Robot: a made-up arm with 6 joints.
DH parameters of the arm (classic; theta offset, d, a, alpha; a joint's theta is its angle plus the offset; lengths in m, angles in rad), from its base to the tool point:
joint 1: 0 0.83 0.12 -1.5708
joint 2: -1.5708 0 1.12 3.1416
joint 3: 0 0 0.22 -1.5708
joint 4: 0 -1.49 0 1.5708
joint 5: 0 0 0 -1.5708
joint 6: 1.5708 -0.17 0 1.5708
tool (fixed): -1.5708 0 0 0
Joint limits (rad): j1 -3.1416..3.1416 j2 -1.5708..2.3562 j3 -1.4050..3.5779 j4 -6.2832..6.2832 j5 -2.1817..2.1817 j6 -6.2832..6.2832
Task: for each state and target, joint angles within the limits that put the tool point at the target. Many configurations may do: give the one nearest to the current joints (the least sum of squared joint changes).
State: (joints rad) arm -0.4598 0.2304 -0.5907 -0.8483 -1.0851 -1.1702
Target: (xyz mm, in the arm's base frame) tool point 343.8 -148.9 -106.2
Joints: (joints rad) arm -0.6560 1.1438 -1.0107 -0.7617 -0.8974 -1.1702
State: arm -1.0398 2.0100 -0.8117 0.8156 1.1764 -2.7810
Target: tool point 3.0 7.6 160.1
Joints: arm -1.0269 1.3512 -1.4050 0.0385 1.6753 -2.7810
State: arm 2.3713 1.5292 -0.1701 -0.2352 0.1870 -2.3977
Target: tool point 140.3 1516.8 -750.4
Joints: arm 1.4848 1.5077 -0.0454 -0.2555 0.2224 -2.3977
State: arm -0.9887 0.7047 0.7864 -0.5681 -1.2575 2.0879
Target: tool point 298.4 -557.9 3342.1
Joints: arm -1.2105 -0.0924 1.0171 -0.5176 -1.3775 2.0879
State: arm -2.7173 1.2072 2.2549 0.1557 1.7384 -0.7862
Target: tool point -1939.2 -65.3 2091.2
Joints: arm -3.1182 1.6213 2.4439 0.1224 1.8503 -0.7862
